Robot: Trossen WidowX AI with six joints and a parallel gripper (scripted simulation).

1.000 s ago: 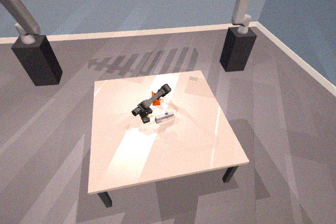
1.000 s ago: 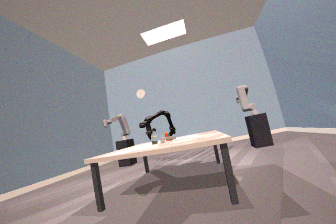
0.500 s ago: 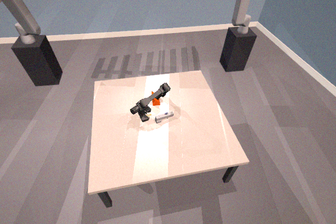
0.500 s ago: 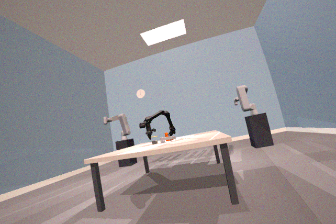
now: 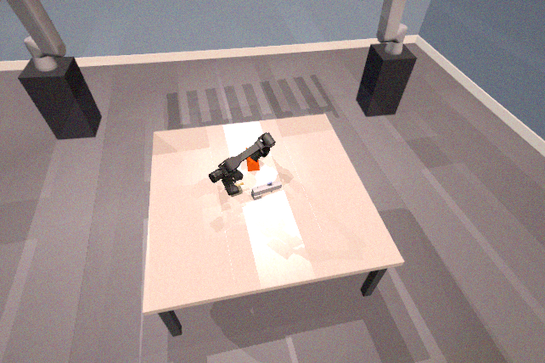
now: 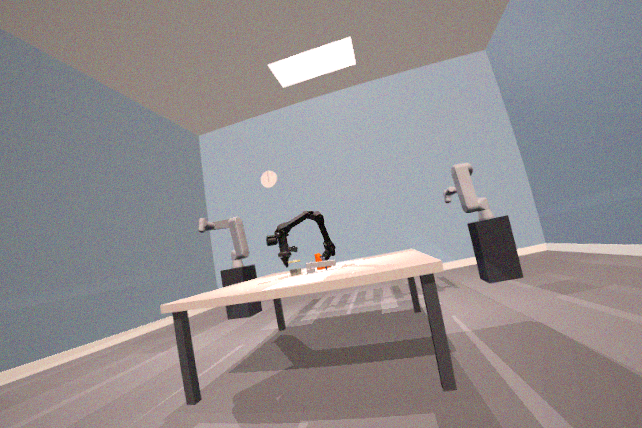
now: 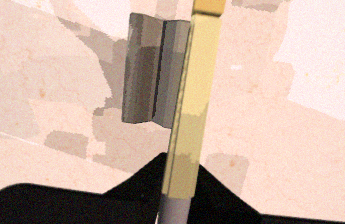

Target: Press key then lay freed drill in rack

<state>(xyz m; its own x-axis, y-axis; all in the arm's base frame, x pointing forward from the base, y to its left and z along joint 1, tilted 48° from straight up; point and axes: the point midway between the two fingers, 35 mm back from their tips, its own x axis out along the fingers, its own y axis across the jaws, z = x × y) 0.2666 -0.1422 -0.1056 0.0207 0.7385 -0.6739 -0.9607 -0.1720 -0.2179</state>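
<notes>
Now: gripper tip 3 cm past the grey rack, 4 cm to the right of it and 4 cm above it. Round my gripper tip: grey holder block (1 cm behind, 22 cm to the left, 3 cm below); drill (1 cm behind, 4 cm to the left, 3 cm above); key (1 cm behind, 25 cm to the left, 1 cm below).
</notes>
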